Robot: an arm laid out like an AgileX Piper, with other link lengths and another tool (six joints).
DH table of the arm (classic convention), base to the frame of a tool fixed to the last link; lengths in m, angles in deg. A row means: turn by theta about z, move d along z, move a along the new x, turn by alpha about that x. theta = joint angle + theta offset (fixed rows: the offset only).
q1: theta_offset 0, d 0.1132, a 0, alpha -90
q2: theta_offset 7.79, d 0, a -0.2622, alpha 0
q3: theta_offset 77.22, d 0, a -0.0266, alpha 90
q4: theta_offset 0, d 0.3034, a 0, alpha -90
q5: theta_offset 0, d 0, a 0, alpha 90
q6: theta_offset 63, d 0.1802, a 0.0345, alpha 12
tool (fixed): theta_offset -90, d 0.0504, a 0, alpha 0
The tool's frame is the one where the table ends.
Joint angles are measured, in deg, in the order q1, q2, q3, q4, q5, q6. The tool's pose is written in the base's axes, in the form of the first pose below.
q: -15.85, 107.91, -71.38, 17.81, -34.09, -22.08
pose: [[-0.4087, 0.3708, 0.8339, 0.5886], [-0.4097, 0.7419, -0.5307, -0.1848], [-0.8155, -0.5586, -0.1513, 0.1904], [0, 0, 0, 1]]
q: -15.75, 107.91, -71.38, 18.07, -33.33, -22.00
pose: [[-0.4156, 0.3632, 0.8339, 0.5888], [-0.4024, 0.7488, -0.5267, -0.1833], [-0.8157, -0.5544, -0.1651, 0.1874], [0, 0, 0, 1]]
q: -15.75, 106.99, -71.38, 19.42, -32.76, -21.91
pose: [[-0.4086, 0.3773, 0.8311, 0.5868], [-0.3815, 0.7566, -0.5311, -0.1844], [-0.8292, -0.5341, -0.1652, 0.1948], [0, 0, 0, 1]]
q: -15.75, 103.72, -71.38, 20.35, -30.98, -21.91
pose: [[-0.3812, 0.3931, 0.8368, 0.5812], [-0.3728, 0.7629, -0.5282, -0.1820], [-0.8460, -0.5133, -0.1443, 0.2227], [0, 0, 0, 1]]
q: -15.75, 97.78, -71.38, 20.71, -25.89, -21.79
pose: [[-0.3497, 0.3860, 0.8536, 0.5688], [-0.3702, 0.7801, -0.5044, -0.1720], [-0.8606, -0.4924, -0.1299, 0.2656], [0, 0, 0, 1]]
